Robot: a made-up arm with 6 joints.
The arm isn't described. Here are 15 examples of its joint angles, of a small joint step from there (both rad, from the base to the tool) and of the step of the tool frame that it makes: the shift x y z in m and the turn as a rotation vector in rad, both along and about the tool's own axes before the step.
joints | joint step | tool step
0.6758 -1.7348 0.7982 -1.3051 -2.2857 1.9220 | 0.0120 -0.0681 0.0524 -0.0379 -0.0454 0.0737 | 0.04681 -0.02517 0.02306 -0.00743 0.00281 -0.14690
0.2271 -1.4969 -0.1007 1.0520 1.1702 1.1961 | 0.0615 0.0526 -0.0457 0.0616 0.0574 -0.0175 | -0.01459 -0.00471 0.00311 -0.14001 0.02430 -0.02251
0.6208 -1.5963 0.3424 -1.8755 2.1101 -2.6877 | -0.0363 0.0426 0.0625 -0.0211 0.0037 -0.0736 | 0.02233 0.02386 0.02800 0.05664 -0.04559 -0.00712
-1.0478 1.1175 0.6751 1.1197 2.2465 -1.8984 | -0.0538 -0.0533 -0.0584 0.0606 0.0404 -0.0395 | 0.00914 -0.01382 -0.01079 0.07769 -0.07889 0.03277
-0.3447 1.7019 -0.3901 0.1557 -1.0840 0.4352 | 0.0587 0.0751 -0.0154 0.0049 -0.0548 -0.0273 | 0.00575 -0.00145 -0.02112 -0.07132 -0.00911 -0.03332
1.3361 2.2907 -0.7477 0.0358 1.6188 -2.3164 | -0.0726 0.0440 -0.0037 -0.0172 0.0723 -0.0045 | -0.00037 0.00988 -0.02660 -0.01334 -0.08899 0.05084
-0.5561 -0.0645 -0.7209 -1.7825 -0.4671 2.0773 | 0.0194 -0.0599 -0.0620 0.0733 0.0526 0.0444 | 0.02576 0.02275 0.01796 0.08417 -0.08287 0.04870
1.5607 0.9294 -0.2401 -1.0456 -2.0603 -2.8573 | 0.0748 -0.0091 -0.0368 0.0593 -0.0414 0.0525 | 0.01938 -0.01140 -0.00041 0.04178 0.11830 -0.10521
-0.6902 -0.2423 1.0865 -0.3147 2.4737 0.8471 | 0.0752 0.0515 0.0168 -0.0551 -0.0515 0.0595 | 0.01861 -0.00129 -0.00662 -0.02120 0.11278 -0.16008
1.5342 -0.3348 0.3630 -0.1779 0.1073 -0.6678 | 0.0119 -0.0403 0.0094 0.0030 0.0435 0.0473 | 0.00093 0.00151 -0.00696 0.00669 -0.02554 -0.04605
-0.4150 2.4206 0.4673 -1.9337 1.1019 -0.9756 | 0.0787 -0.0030 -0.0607 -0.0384 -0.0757 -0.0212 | 0.02230 0.00917 0.04689 0.07371 0.00679 -0.05468
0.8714 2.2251 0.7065 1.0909 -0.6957 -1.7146 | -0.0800 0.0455 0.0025 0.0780 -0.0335 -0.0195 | -0.00454 -0.01227 0.04993 0.10339 0.10085 0.03038
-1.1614 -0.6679 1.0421 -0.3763 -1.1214 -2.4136 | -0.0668 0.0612 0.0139 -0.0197 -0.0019 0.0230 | 0.00872 -0.02360 0.01279 0.09484 0.02839 0.00125
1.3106 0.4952 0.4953 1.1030 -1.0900 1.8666 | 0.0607 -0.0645 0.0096 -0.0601 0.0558 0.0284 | -0.00361 -0.01172 -0.00464 -0.13007 0.01660 0.06952
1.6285 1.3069 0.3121 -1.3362 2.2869 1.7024 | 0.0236 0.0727 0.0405 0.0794 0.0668 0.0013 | -0.01533 -0.02299 -0.02917 -0.05912 0.09875 0.04412
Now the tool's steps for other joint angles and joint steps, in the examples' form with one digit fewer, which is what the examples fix.
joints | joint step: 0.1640 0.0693 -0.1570 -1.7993 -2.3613 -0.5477 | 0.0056 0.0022 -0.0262 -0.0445 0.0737 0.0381
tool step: -0.0006 -0.0158 -0.0301 -0.0473 -0.0442 0.0281
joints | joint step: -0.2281 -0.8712 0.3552 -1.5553 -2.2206 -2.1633 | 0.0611 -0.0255 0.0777 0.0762 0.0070 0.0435
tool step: 0.0200 0.0039 0.0185 0.0042 0.0416 -0.0709
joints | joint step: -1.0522 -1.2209 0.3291 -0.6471 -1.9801 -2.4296 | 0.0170 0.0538 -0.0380 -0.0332 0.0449 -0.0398
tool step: 0.0131 0.0027 -0.0463 -0.0914 -0.0207 0.0365
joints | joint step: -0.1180 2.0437 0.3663 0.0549 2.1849 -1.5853 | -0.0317 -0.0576 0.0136 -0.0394 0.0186 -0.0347
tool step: -0.0254 -0.0225 -0.0032 -0.0547 0.0367 0.0930
